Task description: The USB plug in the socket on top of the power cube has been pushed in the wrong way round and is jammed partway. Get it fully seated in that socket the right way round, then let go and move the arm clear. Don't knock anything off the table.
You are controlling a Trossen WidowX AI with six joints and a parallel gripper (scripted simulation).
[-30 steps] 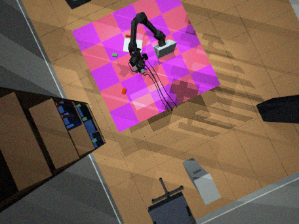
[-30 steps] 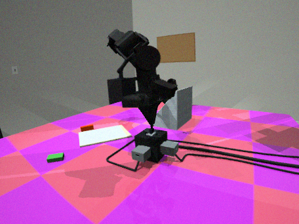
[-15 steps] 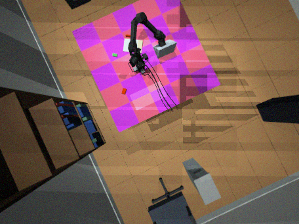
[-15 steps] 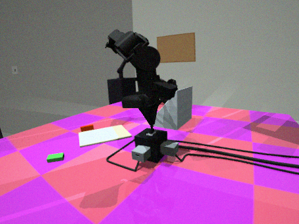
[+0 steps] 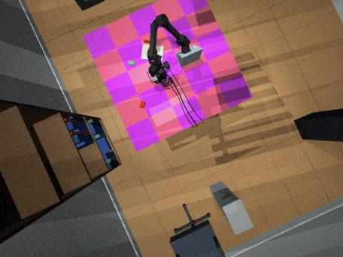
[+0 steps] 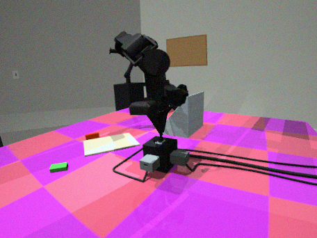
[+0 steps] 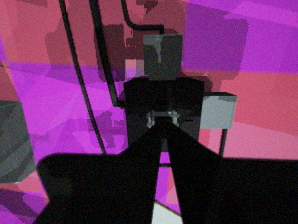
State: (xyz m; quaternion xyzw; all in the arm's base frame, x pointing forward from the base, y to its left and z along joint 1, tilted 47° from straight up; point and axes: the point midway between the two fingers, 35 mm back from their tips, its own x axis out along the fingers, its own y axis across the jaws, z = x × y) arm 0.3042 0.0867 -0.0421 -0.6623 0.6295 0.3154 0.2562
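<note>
My gripper tip is 20 mm above the USB plug. The rest, counted from my gripper tip: green block (220 mm ahead, 260 mm to the right, 100 mm below); white flat pad (20 mm behind, 280 mm to the right, 100 mm below).
</note>
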